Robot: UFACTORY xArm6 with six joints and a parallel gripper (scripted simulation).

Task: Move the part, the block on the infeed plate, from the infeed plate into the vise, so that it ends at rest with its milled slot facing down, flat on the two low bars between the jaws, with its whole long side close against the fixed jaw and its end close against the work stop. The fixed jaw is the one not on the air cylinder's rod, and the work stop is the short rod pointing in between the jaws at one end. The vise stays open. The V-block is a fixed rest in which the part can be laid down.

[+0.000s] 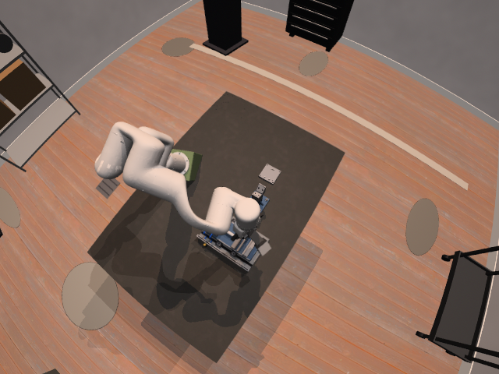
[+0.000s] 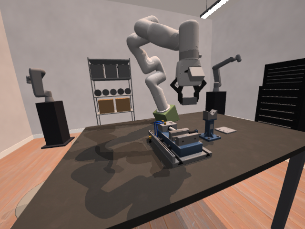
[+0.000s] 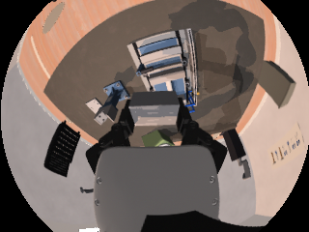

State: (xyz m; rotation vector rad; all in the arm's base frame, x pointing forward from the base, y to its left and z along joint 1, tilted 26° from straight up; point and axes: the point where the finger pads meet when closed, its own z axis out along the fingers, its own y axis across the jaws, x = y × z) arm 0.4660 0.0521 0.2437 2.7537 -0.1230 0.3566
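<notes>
The grey rail lies 50 mm behind my hand, 130 mm to the right of it and 210 mm below it. Also, from my hand: air cylinder: 150 mm behind, 50 mm to the right, 170 mm below; then part: 20 mm below.
</notes>
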